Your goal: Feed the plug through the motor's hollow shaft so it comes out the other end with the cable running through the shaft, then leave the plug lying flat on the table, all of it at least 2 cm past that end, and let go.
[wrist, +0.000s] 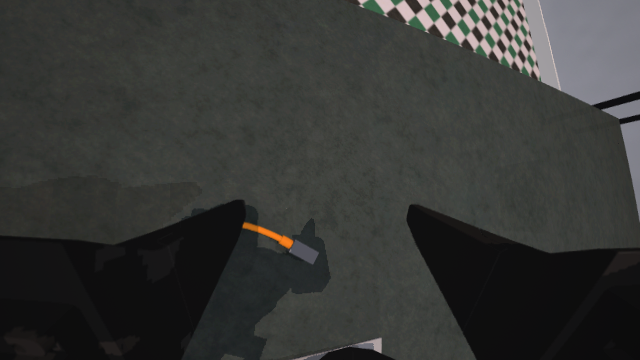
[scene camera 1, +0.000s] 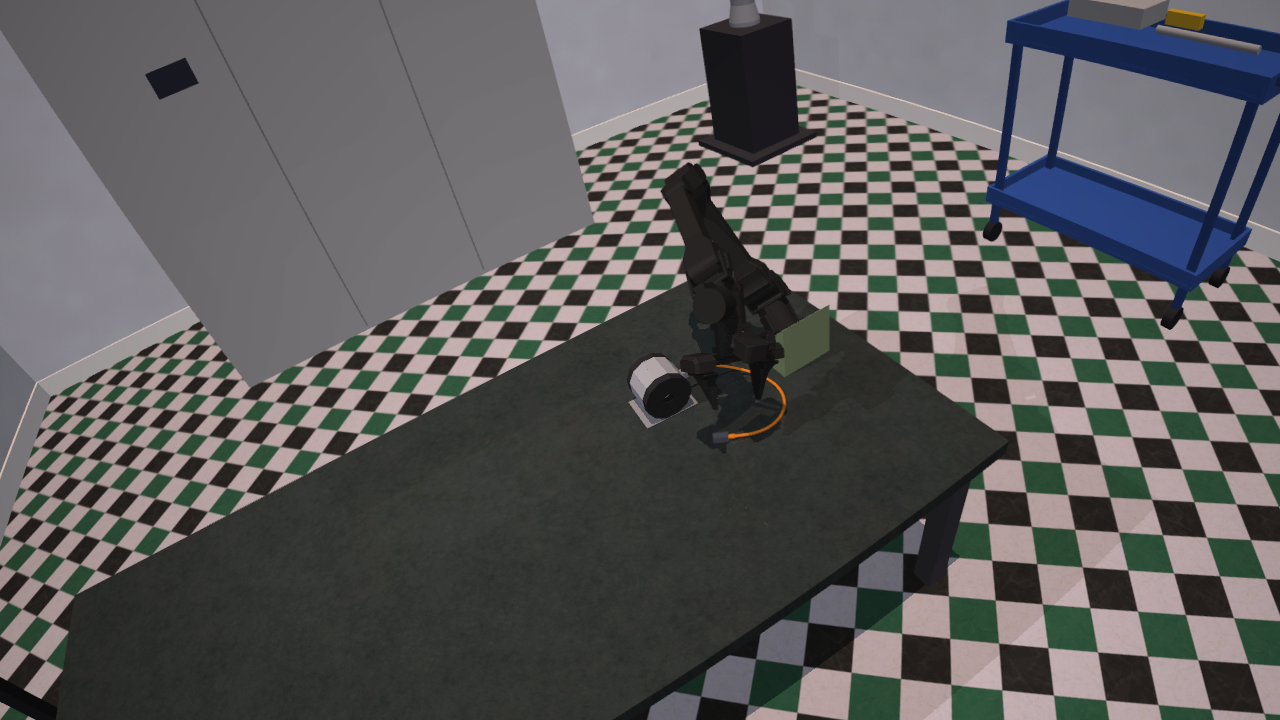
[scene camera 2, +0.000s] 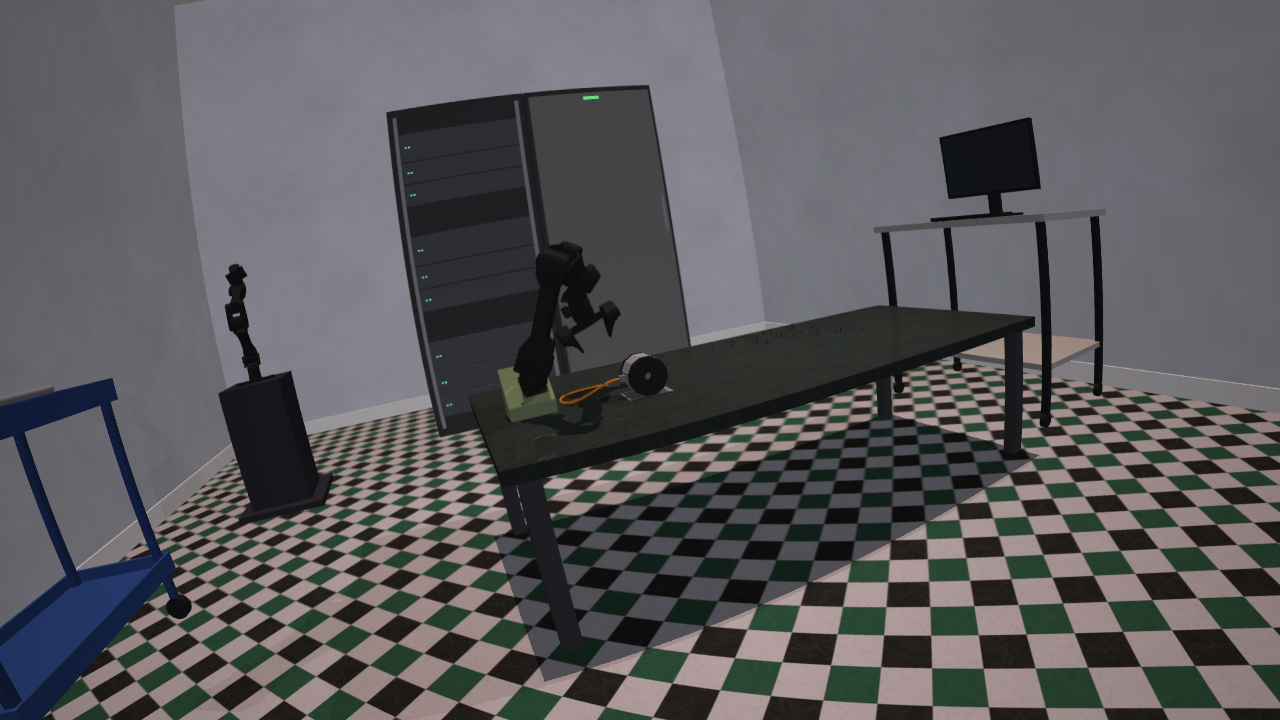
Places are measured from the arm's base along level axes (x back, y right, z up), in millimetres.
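Pixels of known places: gripper, fingertip midpoint: [wrist: 327,210] [scene camera 1: 737,404] [scene camera 2: 596,344]; arm's base, link origin: [scene camera 1: 786,329] [scene camera 2: 532,384].
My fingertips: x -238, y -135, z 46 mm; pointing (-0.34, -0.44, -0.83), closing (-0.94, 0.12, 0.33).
Observation:
Ahead of a thing's pixels: the offset from my fingertips to its top centre. "*": to the spot under its first point. Level surfaces: height alone.
The grey plug {dx -16, dy +47, dz -109 mm} [scene camera 1: 720,437] [wrist: 305,251] lies on the table, joined to an orange cable [scene camera 1: 784,404] [wrist: 262,231] that curves back behind my fingers towards the motor. The cable's loop also shows in scene camera 2. The motor {dx -40, dy +211, dz -21 mm} [scene camera 1: 657,385] [scene camera 2: 644,374], a pale cylinder with black end faces, stands on its plate beside the cable; its dark edge {* dx -62, dy +167, dz -106 mm} [wrist: 355,354] shows at the bottom of the wrist view. My gripper [scene camera 1: 736,402] [scene camera 2: 596,341] [wrist: 327,210] is open and empty, raised above the table. In the wrist view the plug appears between the fingers, below tip level. The shaft's inside cannot be made out.
The dark table {dz -123 mm} [scene camera 1: 402,537] [scene camera 2: 760,367] extends well beyond the motor. A pale green block [scene camera 1: 805,342] [scene camera 2: 529,412] is at the arm's base. A blue cart [scene camera 1: 1118,210], a black pedestal [scene camera 1: 751,94] and a server cabinet [scene camera 2: 608,214] stand off the table.

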